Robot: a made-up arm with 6 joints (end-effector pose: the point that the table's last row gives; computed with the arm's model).
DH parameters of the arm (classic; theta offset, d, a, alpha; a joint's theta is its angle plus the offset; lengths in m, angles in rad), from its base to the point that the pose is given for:
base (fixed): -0.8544 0 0.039 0
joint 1: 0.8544 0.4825 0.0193 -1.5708
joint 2: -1.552 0 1.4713 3.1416
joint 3: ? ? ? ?
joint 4: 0 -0.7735 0.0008 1.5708
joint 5: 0 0.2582 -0.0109 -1.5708
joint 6: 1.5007 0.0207 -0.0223 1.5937
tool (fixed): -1.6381 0.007 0 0
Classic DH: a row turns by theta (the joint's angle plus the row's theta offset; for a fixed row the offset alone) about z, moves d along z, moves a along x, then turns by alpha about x.
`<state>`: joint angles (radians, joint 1 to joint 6).
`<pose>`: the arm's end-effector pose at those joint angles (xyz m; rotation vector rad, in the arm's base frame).
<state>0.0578 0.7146 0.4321 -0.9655 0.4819 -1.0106</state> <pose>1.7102 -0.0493 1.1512 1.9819 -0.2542 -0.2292</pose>
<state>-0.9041 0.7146 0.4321 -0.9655 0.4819 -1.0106</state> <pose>0.9729 -1.4226 1.1512 1.7173 -1.1965 -0.8310</pose>
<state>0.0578 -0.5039 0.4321 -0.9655 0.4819 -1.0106</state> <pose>-0.0026 -0.1484 2.2726 1.9553 -1.0107 1.0175</pose>
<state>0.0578 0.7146 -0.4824 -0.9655 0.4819 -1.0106</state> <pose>1.1113 -0.0839 0.7807 1.6355 0.3264 -1.0666</pose>
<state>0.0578 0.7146 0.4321 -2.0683 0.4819 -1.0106</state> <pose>1.6988 0.2400 1.1693 2.9630 -0.4587 -0.7349</pose>
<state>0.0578 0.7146 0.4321 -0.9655 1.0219 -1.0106</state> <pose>1.7280 -0.0498 1.1472 1.8354 -0.8770 -0.1699</pose>
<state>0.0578 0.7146 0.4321 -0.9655 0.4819 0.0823</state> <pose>1.7029 -0.0701 1.1613 0.8975 -0.1043 -0.3600</pose>
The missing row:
joint 3: 0.0188 -0.0122 0.0258 -1.5708
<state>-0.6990 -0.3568 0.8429 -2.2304 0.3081 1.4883</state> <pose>0.1082 0.1146 2.5047 0.5191 -1.2510 -0.4255</pose>
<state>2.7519 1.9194 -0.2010 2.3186 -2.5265 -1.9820</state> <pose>-1.1172 0.2080 -0.7996 -0.2723 -1.6691 1.2890</pose>
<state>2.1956 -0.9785 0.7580 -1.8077 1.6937 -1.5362</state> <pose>0.5935 -0.9696 2.1623 -1.2973 -0.5617 0.7167</pose>
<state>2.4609 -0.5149 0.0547 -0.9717 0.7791 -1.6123</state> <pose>0.0196 0.1103 2.0197 -1.6622 -1.7365 -0.6644</pose>
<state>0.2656 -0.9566 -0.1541 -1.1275 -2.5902 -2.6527</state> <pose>-0.4245 -0.2780 1.7887 1.0903 2.0276 -1.4088</pose>
